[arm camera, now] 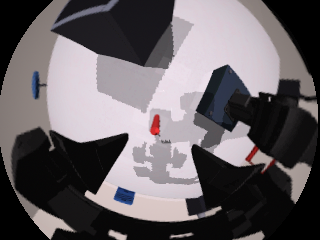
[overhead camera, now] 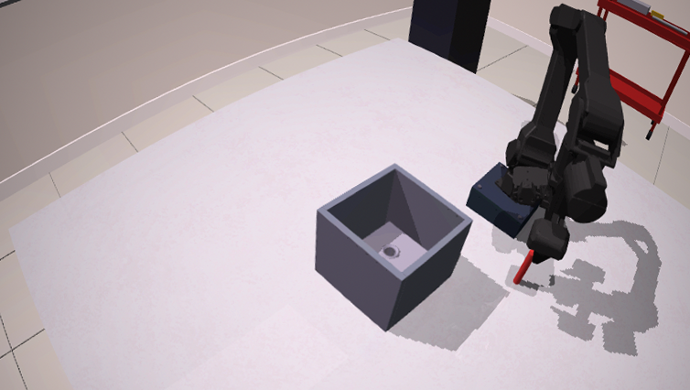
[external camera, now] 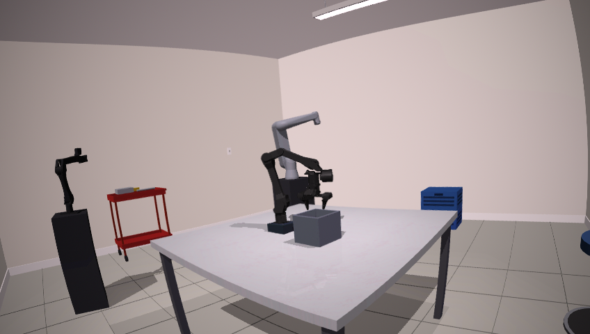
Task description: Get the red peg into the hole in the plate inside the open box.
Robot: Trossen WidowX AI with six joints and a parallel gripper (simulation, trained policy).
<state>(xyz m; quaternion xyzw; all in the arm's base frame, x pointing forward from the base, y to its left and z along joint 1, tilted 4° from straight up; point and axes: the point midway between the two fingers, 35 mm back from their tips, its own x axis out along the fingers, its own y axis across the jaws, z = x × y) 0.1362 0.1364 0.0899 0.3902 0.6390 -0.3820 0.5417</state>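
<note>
The red peg lies 60 mm below my gripper tip and 10 mm ahead of it. Also, from my gripper tip: grey plate (190 mm ahead, 160 mm to the right, 50 mm below).
</note>
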